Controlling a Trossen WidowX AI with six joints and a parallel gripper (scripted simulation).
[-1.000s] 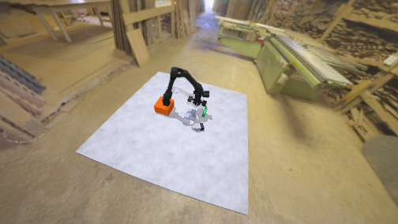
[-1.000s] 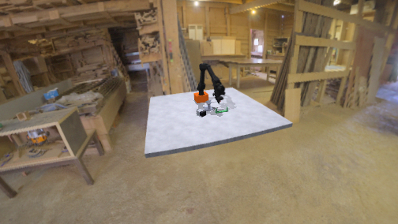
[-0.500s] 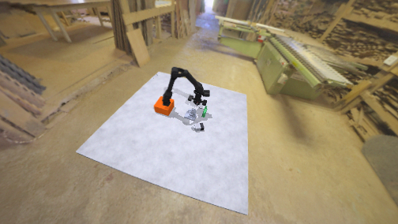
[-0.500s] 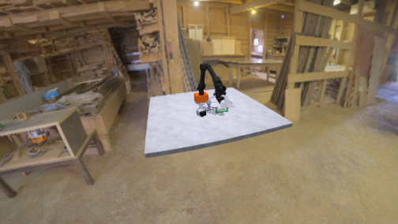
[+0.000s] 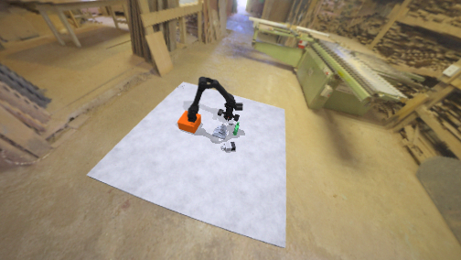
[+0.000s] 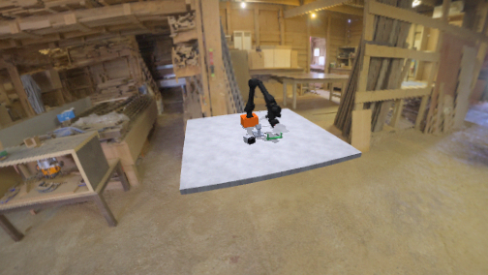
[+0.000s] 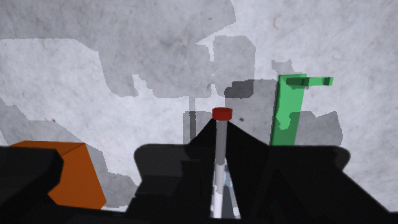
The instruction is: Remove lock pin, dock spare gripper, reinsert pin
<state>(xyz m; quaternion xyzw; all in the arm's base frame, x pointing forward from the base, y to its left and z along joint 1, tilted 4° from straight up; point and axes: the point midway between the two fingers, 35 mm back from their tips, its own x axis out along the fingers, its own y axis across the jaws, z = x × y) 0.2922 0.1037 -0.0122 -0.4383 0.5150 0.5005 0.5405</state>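
The green strip lies 100 mm ahead of my gripper tip, 30 mm to the right of it and 30 mm below it. Also, from my gripper tip: grey mount 130 mm to the right, 30 mm behind; then spare gripper 260 mm to the right, 60 mm ahead, 30 mm below.
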